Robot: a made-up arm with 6 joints.
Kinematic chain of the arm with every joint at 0, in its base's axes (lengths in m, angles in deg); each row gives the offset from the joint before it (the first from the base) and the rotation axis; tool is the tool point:
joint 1: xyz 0 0 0.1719 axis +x
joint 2: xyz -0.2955 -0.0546 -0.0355 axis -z
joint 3: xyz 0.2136 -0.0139 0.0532 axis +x
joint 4: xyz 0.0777 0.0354 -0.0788 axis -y
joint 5: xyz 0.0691 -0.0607 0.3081 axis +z
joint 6: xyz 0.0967 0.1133 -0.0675 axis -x
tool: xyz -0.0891 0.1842 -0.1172
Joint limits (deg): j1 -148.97..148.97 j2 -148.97..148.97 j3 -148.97..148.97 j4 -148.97..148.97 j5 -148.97..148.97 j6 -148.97..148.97
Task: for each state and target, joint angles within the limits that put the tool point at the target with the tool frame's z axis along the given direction. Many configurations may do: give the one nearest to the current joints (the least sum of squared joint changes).
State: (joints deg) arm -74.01 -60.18 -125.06 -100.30 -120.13 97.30
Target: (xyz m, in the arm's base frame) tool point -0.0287 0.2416 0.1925 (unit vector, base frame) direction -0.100 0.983 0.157
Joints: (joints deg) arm -47.56 -43.69 -148.97 -84.05 -148.74 75.23
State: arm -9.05 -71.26 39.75 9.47 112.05 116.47
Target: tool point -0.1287 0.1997 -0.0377 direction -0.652 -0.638 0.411
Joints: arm -50.62 -71.99 54.22 14.24 87.45 103.00
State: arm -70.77 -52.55 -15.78 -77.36 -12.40 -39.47
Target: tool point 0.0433 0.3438 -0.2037 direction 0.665 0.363 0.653
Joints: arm -42.14 -34.34 -12.43 -48.15 -12.34 -42.43
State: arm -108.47 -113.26 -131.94 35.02 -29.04 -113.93
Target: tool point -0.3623 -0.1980 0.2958 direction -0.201 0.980 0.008
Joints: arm -65.70 -113.24 -111.26 68.59 -7.82 -121.43
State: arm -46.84 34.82 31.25 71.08 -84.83 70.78
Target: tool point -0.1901 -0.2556 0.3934 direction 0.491 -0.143 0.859
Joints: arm -38.82 59.90 18.05 36.62 -74.08 93.70
